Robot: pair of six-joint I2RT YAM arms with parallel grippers.
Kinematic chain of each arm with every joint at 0, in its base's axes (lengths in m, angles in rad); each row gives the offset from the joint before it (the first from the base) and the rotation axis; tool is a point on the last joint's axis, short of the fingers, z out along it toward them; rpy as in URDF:
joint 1: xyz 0 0 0.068 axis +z
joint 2: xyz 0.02 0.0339 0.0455 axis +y
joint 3: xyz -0.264 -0.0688 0 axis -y
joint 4: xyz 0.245 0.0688 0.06 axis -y
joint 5: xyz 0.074 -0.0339 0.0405 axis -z
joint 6: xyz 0.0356 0 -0.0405 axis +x
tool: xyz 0 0 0 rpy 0 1.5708 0
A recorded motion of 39 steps. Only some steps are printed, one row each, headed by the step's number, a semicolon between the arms.
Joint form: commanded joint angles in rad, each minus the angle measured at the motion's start. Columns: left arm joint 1, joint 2, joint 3, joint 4, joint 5, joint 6; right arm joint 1, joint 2, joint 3, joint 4, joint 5, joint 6.
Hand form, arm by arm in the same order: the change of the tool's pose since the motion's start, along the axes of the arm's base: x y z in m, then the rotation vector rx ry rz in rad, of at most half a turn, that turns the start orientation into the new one. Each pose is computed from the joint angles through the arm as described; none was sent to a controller.
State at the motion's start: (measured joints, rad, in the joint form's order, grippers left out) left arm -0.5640 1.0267 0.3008 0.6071 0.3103 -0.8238; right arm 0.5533 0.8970 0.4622 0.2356 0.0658 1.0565
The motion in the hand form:
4: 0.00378 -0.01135 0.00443 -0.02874 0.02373 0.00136; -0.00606 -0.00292 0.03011 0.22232 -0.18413 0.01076
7: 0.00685 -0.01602 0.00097 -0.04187 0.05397 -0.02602; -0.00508 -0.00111 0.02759 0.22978 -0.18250 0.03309
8: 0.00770 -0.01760 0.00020 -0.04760 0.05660 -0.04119; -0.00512 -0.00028 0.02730 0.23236 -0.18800 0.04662
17: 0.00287 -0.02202 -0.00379 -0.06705 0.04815 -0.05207; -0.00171 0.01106 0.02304 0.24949 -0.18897 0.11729
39: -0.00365 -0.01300 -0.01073 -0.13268 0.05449 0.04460; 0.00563 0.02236 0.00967 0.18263 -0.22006 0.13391
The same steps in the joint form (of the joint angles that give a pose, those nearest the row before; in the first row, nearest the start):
4: -0.0395 0.0469 0.0352 0.0202 -0.0363 -0.0433; 0.0006 -0.0511 -0.0127 0.2300 -0.0161 0.0913
7: -0.0449 0.0890 0.0428 0.0454 -0.0110 -0.0697; 0.0019 -0.0377 -0.0203 0.2543 -0.0373 0.0969
8: -0.0463 0.1032 0.0443 0.0610 0.0033 -0.0747; 0.0035 -0.0339 -0.0232 0.2679 -0.0489 0.0954
17: -0.0771 0.1184 0.0217 0.1215 -0.0161 -0.0887; 0.0332 0.0274 -0.0263 0.3457 -0.0898 0.1030
39: -0.0765 0.0957 -0.0454 0.2108 -0.1090 -0.1549; 0.0587 0.1223 -0.0418 0.4477 -0.0770 0.0269

